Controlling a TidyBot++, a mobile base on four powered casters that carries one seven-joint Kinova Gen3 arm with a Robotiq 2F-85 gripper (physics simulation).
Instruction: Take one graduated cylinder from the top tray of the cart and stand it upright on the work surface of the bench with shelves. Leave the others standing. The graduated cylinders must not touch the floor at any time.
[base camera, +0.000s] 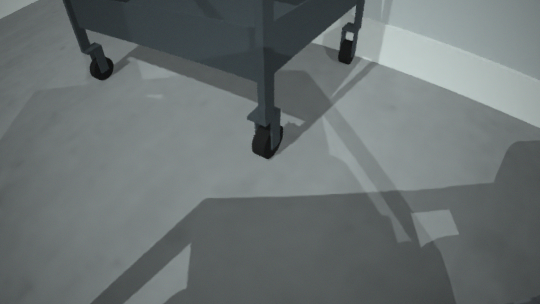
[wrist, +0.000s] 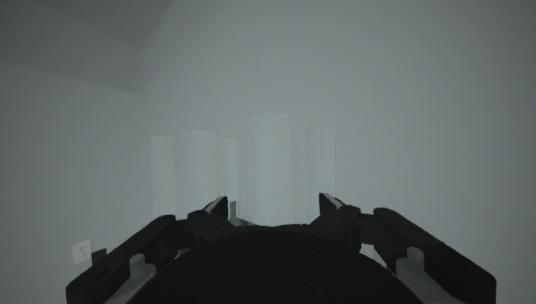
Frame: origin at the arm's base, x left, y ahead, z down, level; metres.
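Seen in the pictures: gripper, fingertip midpoint: (wrist: 273, 204).
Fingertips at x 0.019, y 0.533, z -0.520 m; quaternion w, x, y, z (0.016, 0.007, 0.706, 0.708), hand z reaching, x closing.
Note:
Pixels of each thing's middle, then the offset from my fingertips to it. Level surfaces: height alone.
- cylinder, body centre: (wrist: 322, 229) dx -0.075, dy +0.120, dz +0.086 m
- grey floor, surface height: dz +0.916 m
- wall outlet, body centre: (wrist: 82, 251) dx +1.131, dy +0.674, dz +0.516 m
Several pale, see-through graduated cylinders stand upright ahead of my gripper in the wrist view. A wide one (wrist: 282, 170) is near the middle, with a slim one (wrist: 264, 180) overlapping it. Others stand to the left (wrist: 162, 172), (wrist: 201, 165), and one cylinder (wrist: 322, 160) stands to the right, partly behind the right finger. Their bases are hidden behind the gripper. My gripper (wrist: 273, 204) is open and empty, its fingertips to either side of the slim cylinder's line of sight. The cart (base camera: 267, 75) shows its lower part in the base view; its top tray does not show there.
Black caster wheels (base camera: 267, 141) (base camera: 101, 68) (base camera: 346, 51) carry the cart. A wall with a white baseboard (base camera: 450, 75) runs behind it to the right. Shadows lie across the grey floor (base camera: 150, 150). A wall outlet (wrist: 82, 251) is at the lower left of the wrist view. The bench does not show.

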